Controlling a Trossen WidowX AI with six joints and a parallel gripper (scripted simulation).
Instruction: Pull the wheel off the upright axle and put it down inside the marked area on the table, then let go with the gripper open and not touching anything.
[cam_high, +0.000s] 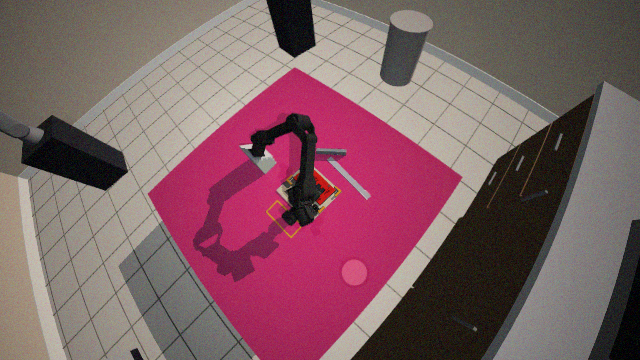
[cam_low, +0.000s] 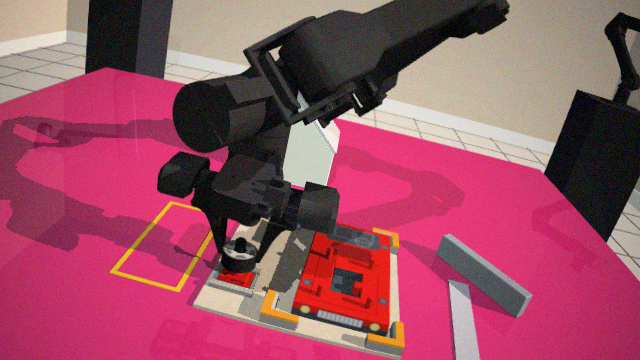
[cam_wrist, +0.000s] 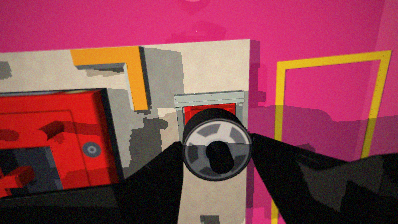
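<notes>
Right now my gripper tip is right at the wheel.
</notes>
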